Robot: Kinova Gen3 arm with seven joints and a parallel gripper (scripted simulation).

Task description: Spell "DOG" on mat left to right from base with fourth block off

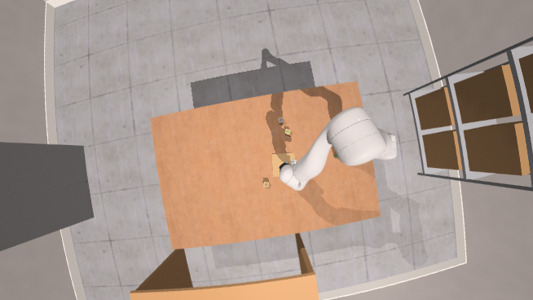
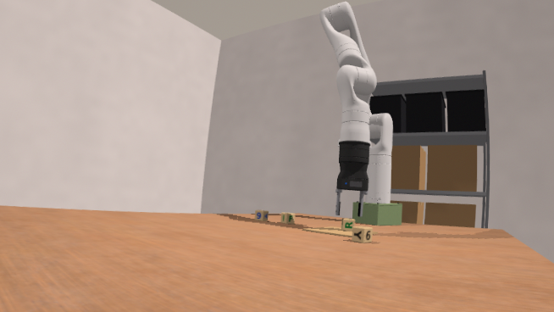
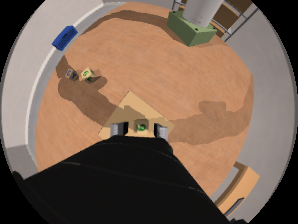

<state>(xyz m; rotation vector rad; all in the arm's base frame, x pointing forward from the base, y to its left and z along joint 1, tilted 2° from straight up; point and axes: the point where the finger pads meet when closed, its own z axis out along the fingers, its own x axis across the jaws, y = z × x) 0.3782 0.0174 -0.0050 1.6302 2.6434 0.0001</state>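
Right now the wooden block is 40 mm below my hand. From my hand the other things lie so: green-lettered block 200 mm to the right, 40 mm below, 40 mm behind; tan mat 60 mm below, 20 mm ahead, 10 mm to the right; blue-lettered block 280 mm to the right, 40 mm below, 20 mm behind.
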